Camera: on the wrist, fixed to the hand. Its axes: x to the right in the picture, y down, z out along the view.
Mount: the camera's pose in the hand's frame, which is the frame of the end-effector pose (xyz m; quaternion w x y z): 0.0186 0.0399 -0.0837 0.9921 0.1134 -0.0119 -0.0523
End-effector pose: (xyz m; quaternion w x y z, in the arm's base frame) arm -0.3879 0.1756 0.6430 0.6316 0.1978 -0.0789 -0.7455
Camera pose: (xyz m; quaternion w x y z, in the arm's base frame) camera -0.3209 0.1610 0.5779 0.5642 0.2631 -0.1600 -0.7660
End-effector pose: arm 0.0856 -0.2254 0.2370 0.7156 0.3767 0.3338 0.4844
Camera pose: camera 0.0032 -0.1799 0.2280 0.6965 0.4432 0.3973 0.4008
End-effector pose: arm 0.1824 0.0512 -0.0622 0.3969 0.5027 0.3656 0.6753
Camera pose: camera 0.0912 0.0434 -0.0384 0.3764 0.5327 0.4609 0.6018
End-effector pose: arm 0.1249 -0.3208 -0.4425 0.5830 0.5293 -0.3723 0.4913
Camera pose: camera 0.0836 -0.2369 -0.4283 0.5396 0.6165 -0.2929 0.4928
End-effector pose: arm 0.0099 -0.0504 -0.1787 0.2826 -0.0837 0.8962 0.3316
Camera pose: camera -0.0567 -0.0728 -0.1154 0.3179 -0.0939 0.9190 0.2136
